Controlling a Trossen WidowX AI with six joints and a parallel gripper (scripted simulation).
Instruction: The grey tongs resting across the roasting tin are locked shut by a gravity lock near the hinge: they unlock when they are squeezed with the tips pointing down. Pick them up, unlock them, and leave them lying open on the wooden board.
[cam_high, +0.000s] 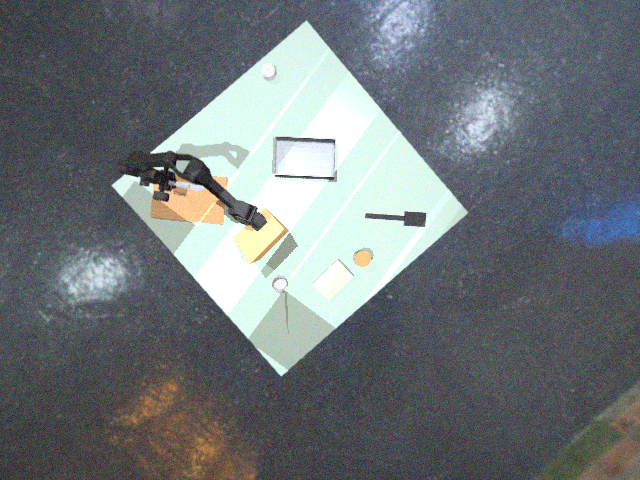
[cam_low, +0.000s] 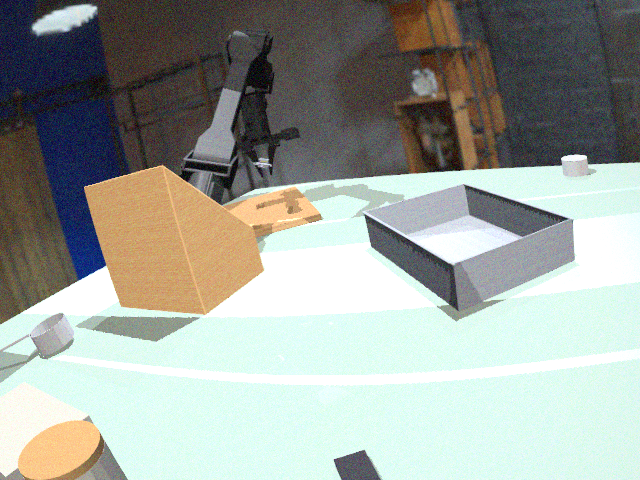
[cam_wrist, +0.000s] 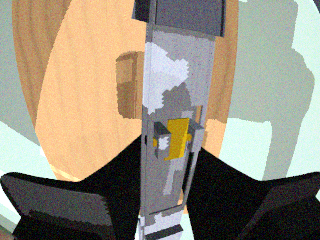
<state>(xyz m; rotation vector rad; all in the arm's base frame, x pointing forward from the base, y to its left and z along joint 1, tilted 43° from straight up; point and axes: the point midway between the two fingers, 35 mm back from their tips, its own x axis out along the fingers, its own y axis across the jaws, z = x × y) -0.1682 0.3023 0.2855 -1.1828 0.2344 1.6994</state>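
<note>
Right now the wooden board is 1 cm behind my gripper tip, 5 cm to the right of it and 8 cm below it. Round my gripper tip: cream pad 23 cm ahead, 86 cm to the right, 7 cm below; grey roasting tin 55 cm ahead, 31 cm to the right, 5 cm below; yellow lock piece 1 cm behind, 2 cm to the left, 3 cm above.
</note>
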